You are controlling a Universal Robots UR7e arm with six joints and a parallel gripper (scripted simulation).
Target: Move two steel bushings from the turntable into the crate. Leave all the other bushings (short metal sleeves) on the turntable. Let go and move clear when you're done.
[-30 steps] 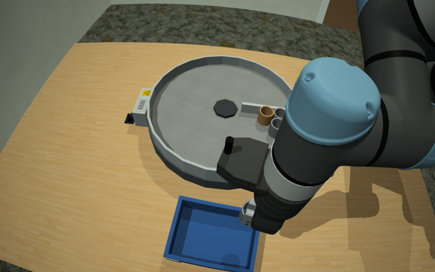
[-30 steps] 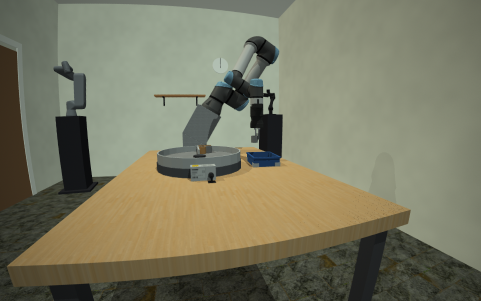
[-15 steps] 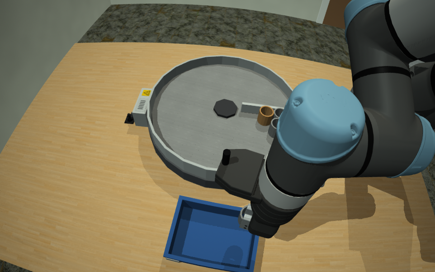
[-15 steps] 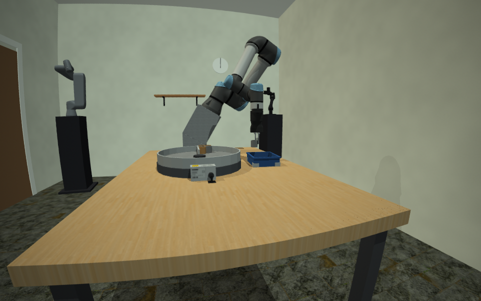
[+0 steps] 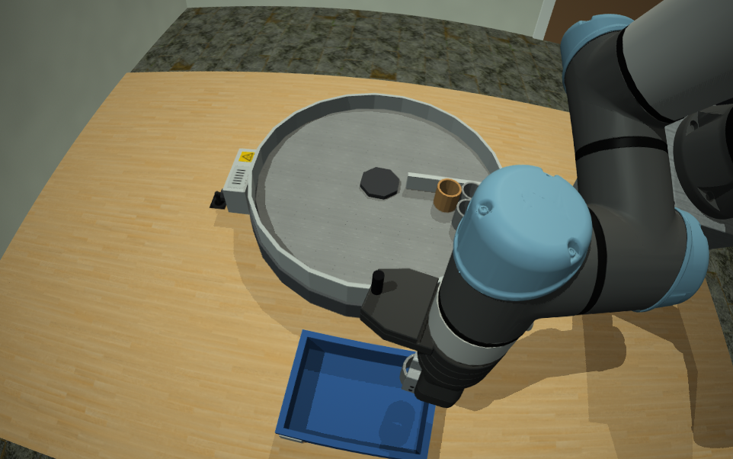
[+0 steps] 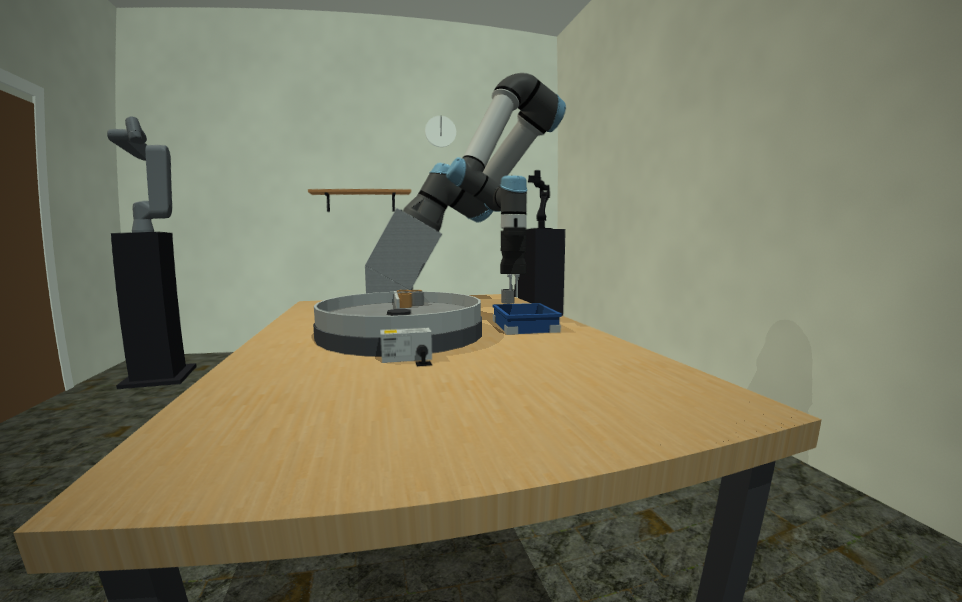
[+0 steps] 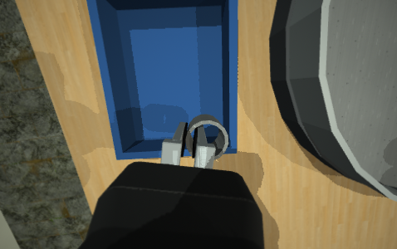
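The blue crate lies 70 mm below my hand, 60 mm ahead of it and 10 mm to the left of it. Round my hand: turntable: 340 mm to the right, 50 mm below, 30 mm ahead.
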